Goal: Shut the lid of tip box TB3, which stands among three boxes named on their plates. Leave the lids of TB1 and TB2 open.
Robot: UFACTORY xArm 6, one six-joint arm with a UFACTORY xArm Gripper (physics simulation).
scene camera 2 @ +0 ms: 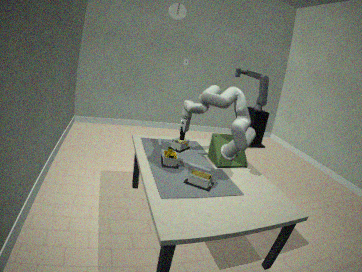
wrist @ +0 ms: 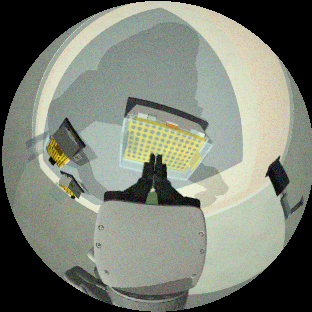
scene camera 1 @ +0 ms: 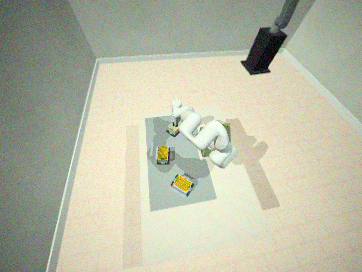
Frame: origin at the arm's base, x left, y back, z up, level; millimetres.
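Where they show: gripper, between the fingertips: (scene camera 2: 181, 139) (wrist: 154, 160) (scene camera 1: 176, 125); arm's base, origin of its link: (scene camera 2: 227, 152) (scene camera 1: 213, 143).
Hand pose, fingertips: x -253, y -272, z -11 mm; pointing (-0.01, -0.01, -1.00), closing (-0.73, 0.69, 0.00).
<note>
Things, the pixels of their top centre, and the offset from my fingertips. Level surfaces: height alone.
- tip box, centre of its top: (wrist: 159, 162) (scene camera 2: 182, 139) (scene camera 1: 176, 125) dx -4, dy +7, dz +0 mm
- second box, centre of its top: (wrist: 52, 157) (scene camera 1: 162, 152) dx +234, dy -165, dz -3 mm
- third box, centre of its top: (wrist: 66, 193) (scene camera 2: 201, 172) (scene camera 1: 182, 182) dx +510, dy -67, dz -3 mm
- grey mat, height of its surface: dz -77 mm
- pale table, height of its surface: dz -80 mm
A tip box (scene camera 1: 173, 131) (scene camera 2: 179, 146) (wrist: 167, 142) with yellow tips stands at the far end of the grey mat. Its clear lid looks lowered over the tips; whether it is fully shut I cannot tell. My gripper (scene camera 1: 174, 124) (scene camera 2: 182, 139) (wrist: 154, 160) is shut and empty, pointing down with its tips at the lid's edge in the wrist view. A second box (scene camera 1: 163, 154) (scene camera 2: 170, 161) (wrist: 59, 152) stands mid-mat and a third box (scene camera 1: 182, 184) (scene camera 2: 200, 179) (wrist: 70, 187) nearer the front. Clear raised lids show faintly at both. The name plates cannot be read.
The grey mat (scene camera 1: 161, 197) (scene camera 2: 170, 191) (wrist: 145, 65) lies on the pale table (scene camera 1: 200, 235) (scene camera 2: 225, 212). My arm's green base (scene camera 1: 228, 131) (scene camera 2: 235, 162) stands beside the mat. A black pedestal (scene camera 1: 263, 50) (scene camera 2: 258, 129) (wrist: 278, 176) with another arm stands beyond the table.
</note>
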